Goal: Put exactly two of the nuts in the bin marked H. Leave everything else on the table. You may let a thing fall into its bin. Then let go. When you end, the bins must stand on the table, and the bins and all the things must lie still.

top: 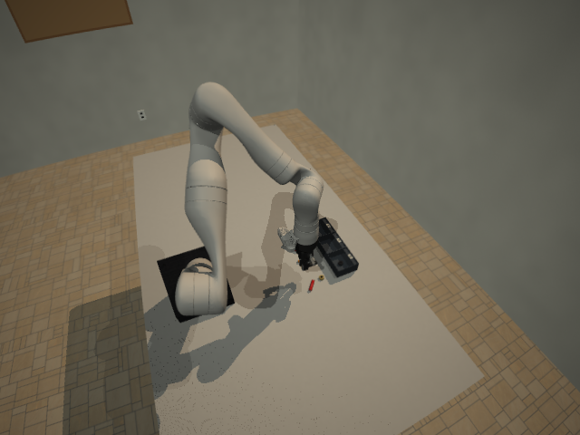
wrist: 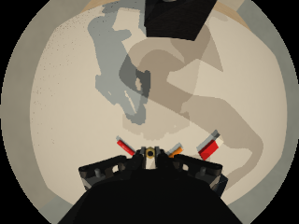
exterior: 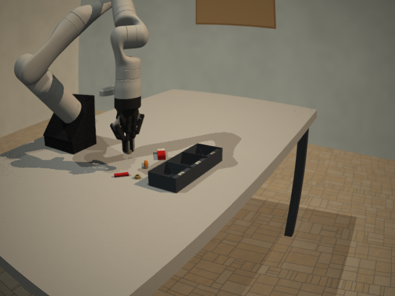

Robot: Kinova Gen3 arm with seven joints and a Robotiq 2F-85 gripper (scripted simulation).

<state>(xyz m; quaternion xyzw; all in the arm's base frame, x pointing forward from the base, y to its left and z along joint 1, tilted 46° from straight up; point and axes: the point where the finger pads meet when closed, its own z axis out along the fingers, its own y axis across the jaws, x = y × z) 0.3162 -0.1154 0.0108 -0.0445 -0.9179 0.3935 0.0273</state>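
The black piece is 14 cm ahead of my hand, 2 cm to the right of it and 6 cm below it. Round my hand: red cylinder 1 cm ahead, 5 cm to the right, 7 cm below; orange cylinder 3 cm ahead, 5 cm to the left, 7 cm below; red block 2 cm ahead, 14 cm to the left, 7 cm below.
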